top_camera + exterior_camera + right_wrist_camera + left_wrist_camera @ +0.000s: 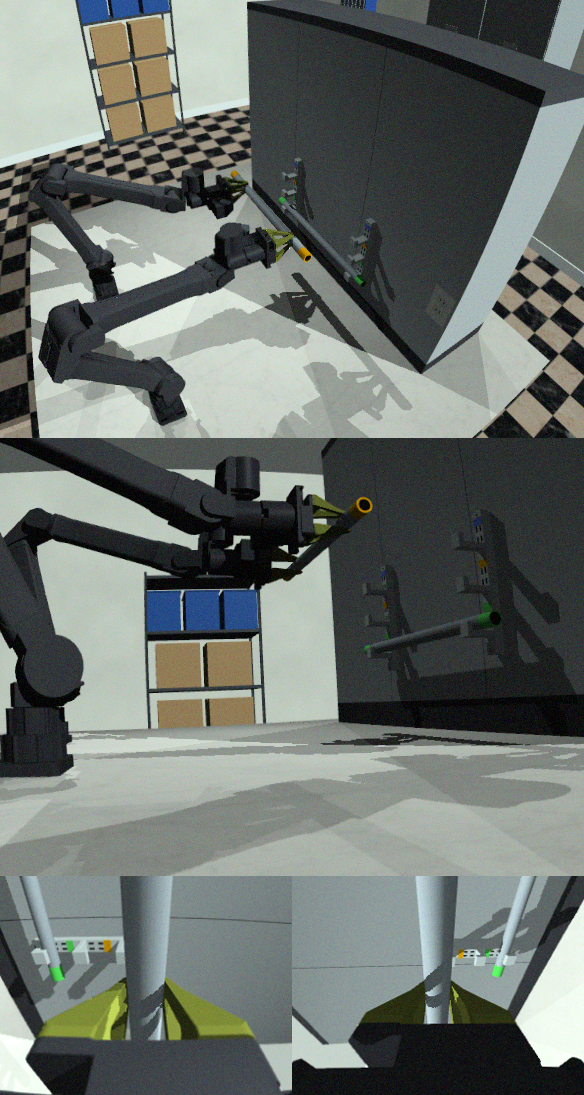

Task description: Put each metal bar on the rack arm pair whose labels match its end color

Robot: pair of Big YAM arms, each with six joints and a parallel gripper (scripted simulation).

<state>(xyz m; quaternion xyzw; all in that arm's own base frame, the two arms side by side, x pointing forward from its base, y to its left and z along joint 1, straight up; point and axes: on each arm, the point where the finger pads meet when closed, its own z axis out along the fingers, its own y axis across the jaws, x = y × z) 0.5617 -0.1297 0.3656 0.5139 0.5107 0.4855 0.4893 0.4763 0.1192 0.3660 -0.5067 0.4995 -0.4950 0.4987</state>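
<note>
Now: the orange-ended bar 15 cm to the right of my left hand and 2 cm behind it. From my left hand the other things lie so: green-ended bar 19 cm to the right, 18 cm below, 17 cm ahead; then grey cabinet wall 37 cm ahead, 17 cm to the right, 8 cm above; then wall outlet 70 cm to the right, 14 cm ahead, 7 cm below.
</note>
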